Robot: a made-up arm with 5 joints.
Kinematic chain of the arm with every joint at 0, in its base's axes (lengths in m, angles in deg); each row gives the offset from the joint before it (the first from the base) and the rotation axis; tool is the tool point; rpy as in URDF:
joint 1: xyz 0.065 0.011 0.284 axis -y
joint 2: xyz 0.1 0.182 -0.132 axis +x
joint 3: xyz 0 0.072 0 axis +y
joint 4: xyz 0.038 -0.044 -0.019 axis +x
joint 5: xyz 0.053 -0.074 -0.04 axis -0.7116 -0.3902 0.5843
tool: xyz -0.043 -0.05 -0.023 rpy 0 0 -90
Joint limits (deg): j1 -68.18..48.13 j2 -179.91..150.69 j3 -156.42..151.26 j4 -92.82..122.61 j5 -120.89..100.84
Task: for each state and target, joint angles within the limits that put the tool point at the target. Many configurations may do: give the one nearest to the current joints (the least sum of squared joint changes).
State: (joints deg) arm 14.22 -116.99 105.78 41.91 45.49
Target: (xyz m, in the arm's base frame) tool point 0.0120 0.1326 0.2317
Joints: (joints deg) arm -6.98 -113.32 89.50 47.86 50.06
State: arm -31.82 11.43 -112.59 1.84 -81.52
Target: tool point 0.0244 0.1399 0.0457
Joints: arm -61.56 33.63 -82.77 3.34 -43.56
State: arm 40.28 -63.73 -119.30 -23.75 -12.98
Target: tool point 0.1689 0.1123 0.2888
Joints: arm 32.16 -22.94 -119.21 -31.96 -9.25
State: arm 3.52 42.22 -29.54 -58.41 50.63
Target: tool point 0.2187 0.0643 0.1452
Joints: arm -0.09 47.39 -20.11 -49.03 47.55
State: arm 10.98 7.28 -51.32 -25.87 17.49
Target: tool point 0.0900 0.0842 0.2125
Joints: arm -15.59 18.62 -76.53 -54.01 52.55
